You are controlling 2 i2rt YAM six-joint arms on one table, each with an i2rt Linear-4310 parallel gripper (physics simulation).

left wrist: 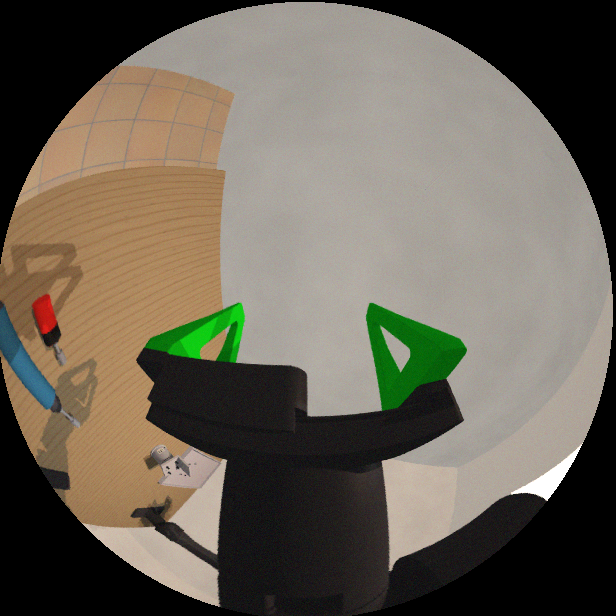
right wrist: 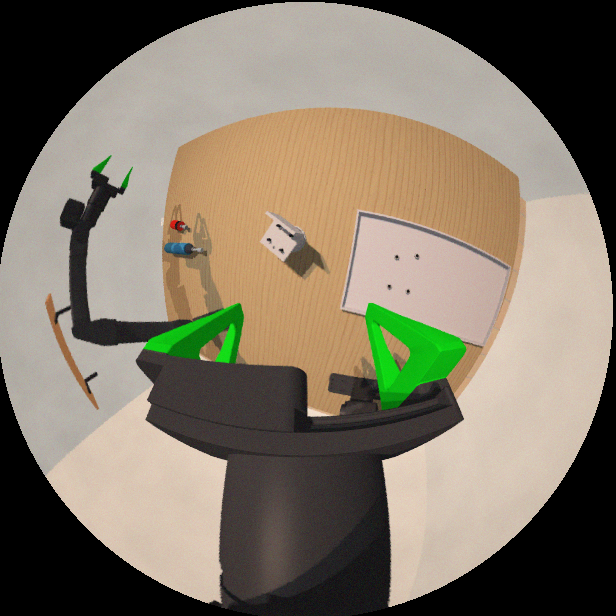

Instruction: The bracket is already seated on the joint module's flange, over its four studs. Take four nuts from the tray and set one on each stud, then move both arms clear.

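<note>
In the right wrist view, the white bracket (right wrist: 284, 235) stands on the wooden table, left of a flat white tray (right wrist: 425, 275) that holds several small dark nuts (right wrist: 402, 272). My right gripper (right wrist: 304, 327) is open and empty, held high above the table's near edge, well apart from tray and bracket. My left gripper (left wrist: 304, 327) is open and empty, raised off the table's side and facing the grey wall; it also shows far left in the right wrist view (right wrist: 112, 169). In the left wrist view the bracket (left wrist: 186, 466) sits low left beside a small grey part (left wrist: 156, 456). The studs are too small to see.
A red-handled tool (right wrist: 179, 225) and a blue-handled tool (right wrist: 181, 248) lie near the table's left edge; they also show in the left wrist view, the red one (left wrist: 45, 318) above the blue one (left wrist: 28, 367). A tilted brown board (right wrist: 71, 353) stands off the table.
</note>
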